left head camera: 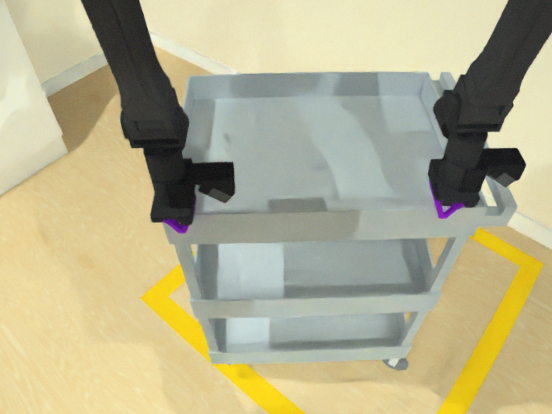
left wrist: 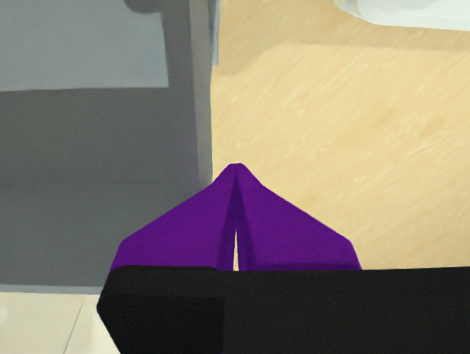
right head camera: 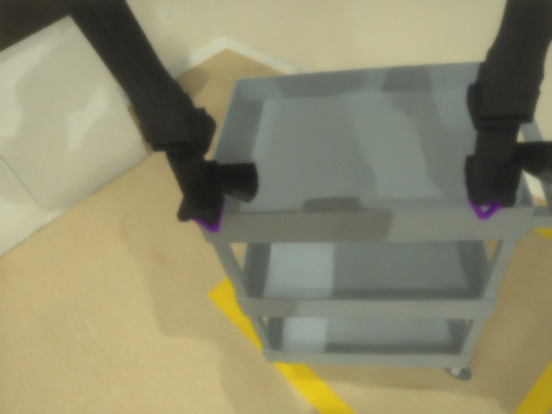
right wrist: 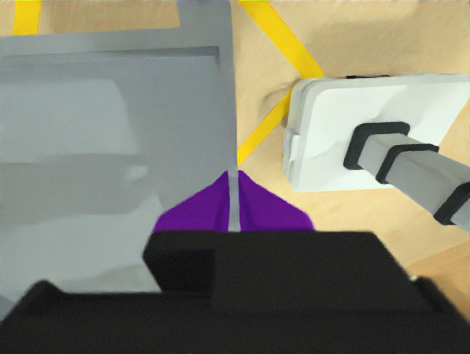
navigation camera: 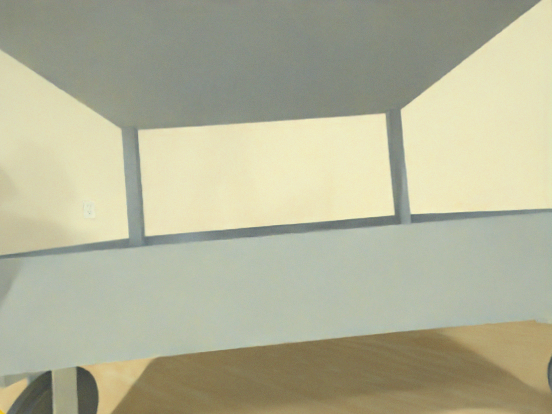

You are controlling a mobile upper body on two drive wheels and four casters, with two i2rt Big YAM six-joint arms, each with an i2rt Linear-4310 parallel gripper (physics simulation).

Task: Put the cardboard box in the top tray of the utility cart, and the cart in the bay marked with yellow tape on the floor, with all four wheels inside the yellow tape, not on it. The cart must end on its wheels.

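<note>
The grey utility cart (left head camera: pixel 260 227) (right head camera: pixel 300 225) (right wrist: pixel 175 110) (navigation camera: pixel 275 290) stands upright. No box shows in its top tray; the cardboard box does not show in these views. Yellow tape (left head camera: pixel 495 335) (right head camera: pixel 315 387) (right wrist: pixel 283 37) runs on both sides of the cart. One wheel (left head camera: pixel 396 363) (right head camera: pixel 459 372) is on floor between tape strips; the cart's lower left corner overhangs the tape, its wheel hidden. My right gripper (left head camera: pixel 443 216) (right head camera: pixel 483 217) (right wrist: pixel 234 177) is shut on the top tray's rim. My left gripper (left head camera: pixel 181 230) (right head camera: pixel 214 229) (left wrist: pixel 236 176) is shut and empty, beside the tray's near left corner.
A pale wall (left head camera: pixel 350 35) (right head camera: pixel 375 30) with a white baseboard rises behind the cart. A large white block (left head camera: pixel 25 110) (right head camera: pixel 55 125) stands at the left. My white base (right wrist: pixel 325 135) shows beside the cart in the right wrist view. A wall outlet (navigation camera: pixel 88 210) shows behind the cart.
</note>
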